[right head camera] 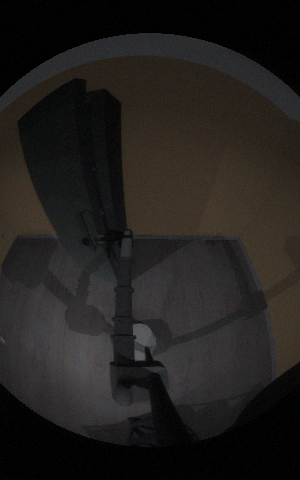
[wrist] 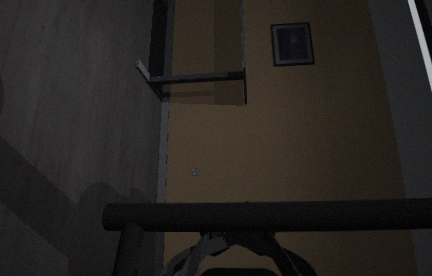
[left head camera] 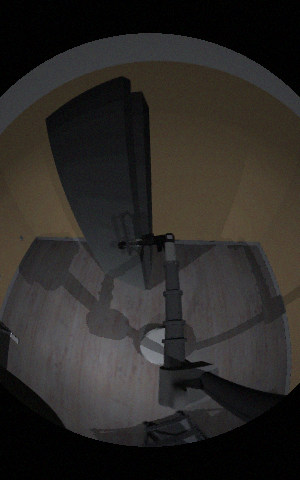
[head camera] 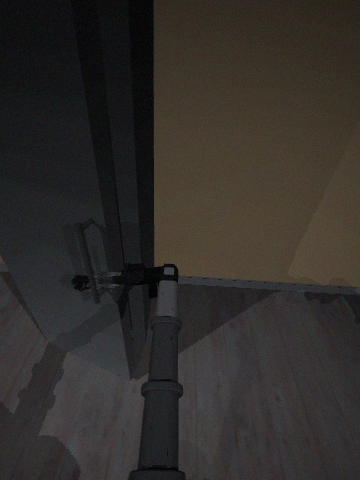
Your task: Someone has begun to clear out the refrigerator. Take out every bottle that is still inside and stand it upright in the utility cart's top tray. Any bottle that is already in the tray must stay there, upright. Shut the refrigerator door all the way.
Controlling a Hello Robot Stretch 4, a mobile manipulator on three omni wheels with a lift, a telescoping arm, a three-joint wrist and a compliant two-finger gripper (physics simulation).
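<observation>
The tall dark grey refrigerator door [head camera: 45, 175] [left head camera: 90, 170] [right head camera: 52, 160] stands slightly ajar at the left of the head views, with a narrow dark gap beside the refrigerator body [head camera: 142, 150] [right head camera: 112, 160]. My gripper [head camera: 79, 283] [left head camera: 121, 245] [right head camera: 86, 241] [wrist: 237, 218] reaches leftward behind the bar of the door handle [head camera: 87, 265] [wrist: 310, 215]. Its fingertips look close together beyond the bar, which partly covers them in the wrist view. The gripper looks shut, with no object between its fingertips. The refrigerator's inside is hidden. No bottle can be made out, and the utility cart cannot be told for certain.
A dark frame-like object [left head camera: 175, 429] stands at the bottom of the left head view. A pale round thing [left head camera: 151, 346] [right head camera: 145, 336] is beside the arm. In the wrist view, a framed picture [wrist: 292, 26] hangs on the wall, near a dark-edged piece of furniture [wrist: 200, 78].
</observation>
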